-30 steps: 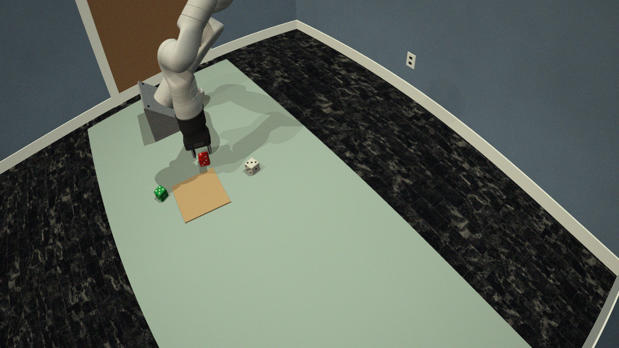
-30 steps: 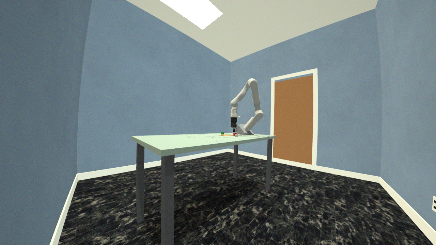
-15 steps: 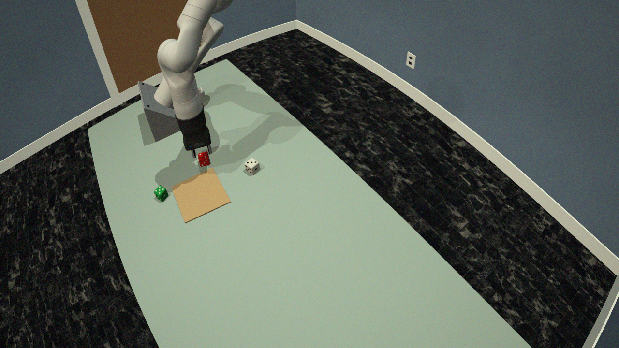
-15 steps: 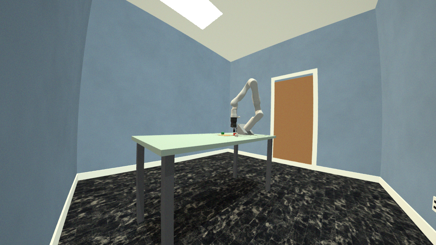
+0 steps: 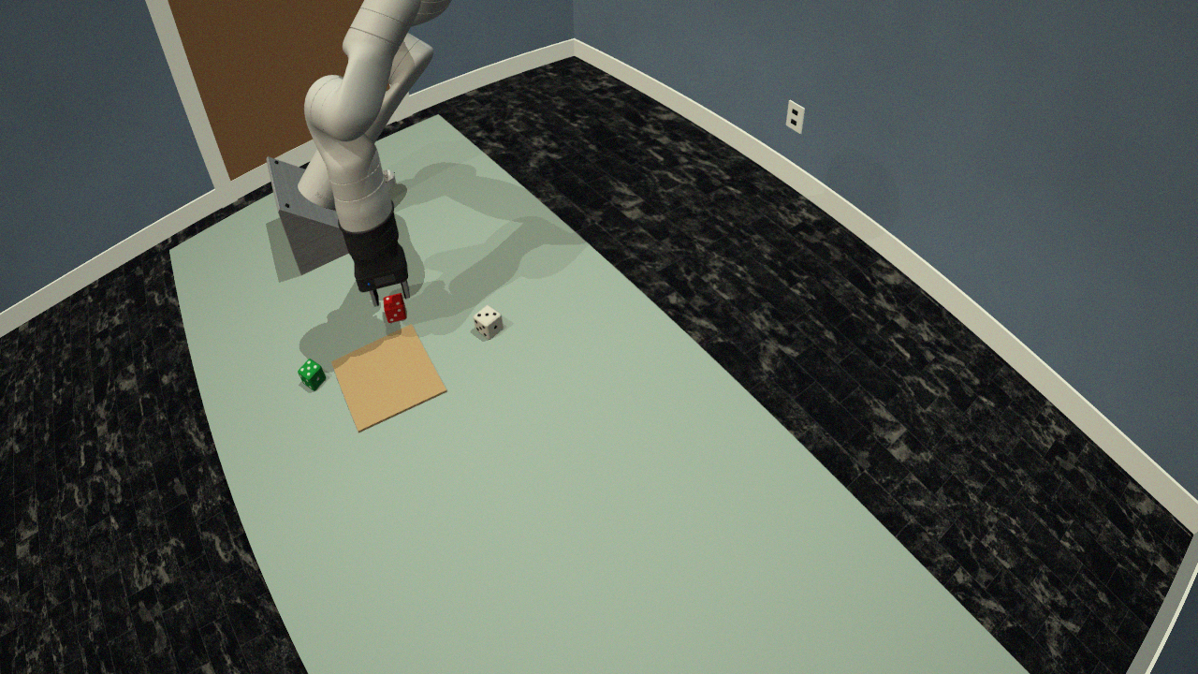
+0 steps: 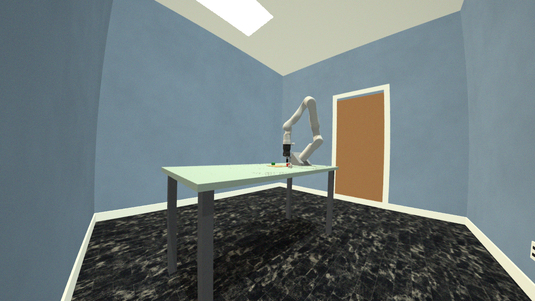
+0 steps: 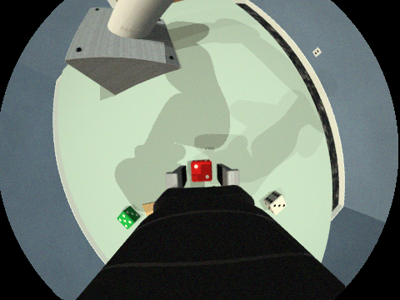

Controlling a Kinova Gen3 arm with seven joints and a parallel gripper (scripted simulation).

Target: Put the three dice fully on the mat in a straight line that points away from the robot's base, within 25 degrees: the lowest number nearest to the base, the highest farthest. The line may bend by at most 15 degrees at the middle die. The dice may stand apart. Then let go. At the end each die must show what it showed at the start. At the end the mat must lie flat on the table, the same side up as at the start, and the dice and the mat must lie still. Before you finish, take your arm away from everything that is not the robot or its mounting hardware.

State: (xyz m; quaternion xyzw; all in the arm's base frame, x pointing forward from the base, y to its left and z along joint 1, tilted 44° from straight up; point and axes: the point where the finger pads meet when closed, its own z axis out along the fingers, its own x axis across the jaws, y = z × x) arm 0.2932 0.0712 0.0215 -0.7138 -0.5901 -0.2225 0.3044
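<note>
Now: the red die 40 mm below my hand. The rest, counted from my hand: green die 160 mm to the right, 60 mm ahead, 40 mm below; tan mat 110 mm ahead, 50 mm to the right, 50 mm below; white die 120 mm to the left, 100 mm ahead, 40 mm below.
</note>
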